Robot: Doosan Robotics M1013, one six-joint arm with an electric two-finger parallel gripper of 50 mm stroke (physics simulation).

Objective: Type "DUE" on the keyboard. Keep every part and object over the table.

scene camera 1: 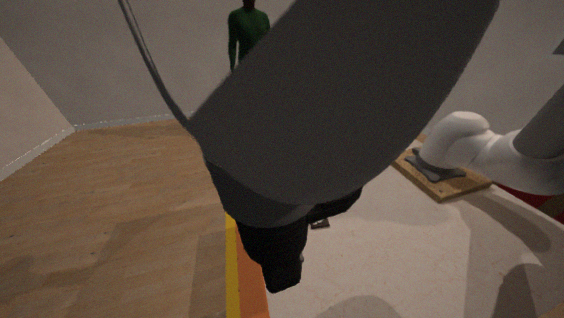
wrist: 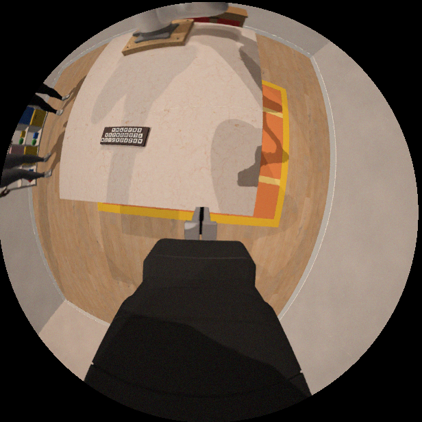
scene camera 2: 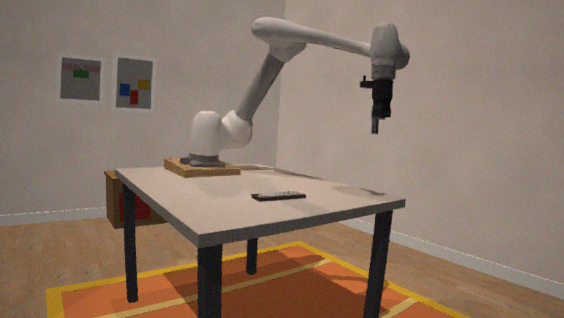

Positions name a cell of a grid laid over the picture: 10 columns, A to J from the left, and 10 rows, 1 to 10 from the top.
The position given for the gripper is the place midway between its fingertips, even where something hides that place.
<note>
In view: the gripper (scene camera 1: F9) and a keyboard (wrist: C4).
The gripper shows as well in the wrist view (wrist: E6) and in scene camera 2 (scene camera 2: G5).
</note>
